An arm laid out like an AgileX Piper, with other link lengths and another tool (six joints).
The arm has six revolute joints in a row. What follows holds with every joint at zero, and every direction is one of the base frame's. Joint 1 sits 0.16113 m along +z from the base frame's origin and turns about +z. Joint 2 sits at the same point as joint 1 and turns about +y. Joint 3 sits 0.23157 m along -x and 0.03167 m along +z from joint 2 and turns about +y. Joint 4 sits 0.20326 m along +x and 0.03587 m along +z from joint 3 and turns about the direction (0.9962, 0, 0.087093). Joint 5 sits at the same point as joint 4 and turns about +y. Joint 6 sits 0.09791 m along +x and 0.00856 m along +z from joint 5 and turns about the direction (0.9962, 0, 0.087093). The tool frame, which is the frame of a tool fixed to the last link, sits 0.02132 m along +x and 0.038 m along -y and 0.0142 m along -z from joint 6; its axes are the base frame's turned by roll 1.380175, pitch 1.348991 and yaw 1.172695 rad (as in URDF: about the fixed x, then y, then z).
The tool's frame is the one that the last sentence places.
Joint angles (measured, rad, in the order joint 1, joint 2, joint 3, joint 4, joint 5, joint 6), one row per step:
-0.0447 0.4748 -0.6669 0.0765 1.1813 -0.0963
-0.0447 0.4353 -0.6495 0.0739 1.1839 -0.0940
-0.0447 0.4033 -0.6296 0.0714 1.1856 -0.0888
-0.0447 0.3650 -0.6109 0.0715 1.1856 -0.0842
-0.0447 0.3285 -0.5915 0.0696 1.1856 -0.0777
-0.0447 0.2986 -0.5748 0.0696 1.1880 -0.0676
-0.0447 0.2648 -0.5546 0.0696 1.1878 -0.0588
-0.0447 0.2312 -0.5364 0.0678 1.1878 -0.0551
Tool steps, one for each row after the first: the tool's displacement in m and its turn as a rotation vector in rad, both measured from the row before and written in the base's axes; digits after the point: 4 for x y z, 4 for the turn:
-0.0049 0.0000 -0.0021 -0.0020 -0.0193 -0.0023
-0.0040 0.0000 -0.0034 0.0004 -0.0101 -0.0046
-0.0042 0.0003 -0.0028 0.0022 -0.0194 -0.0035
-0.0039 0.0000 -0.0033 0.0018 -0.0168 -0.0055
-0.0034 0.0003 -0.0033 0.0063 -0.0104 -0.0073
-0.0033 0.0003 -0.0039 0.0054 -0.0135 -0.0064
-0.0030 0.0000 -0.0034 0.0002 -0.0152 -0.0033

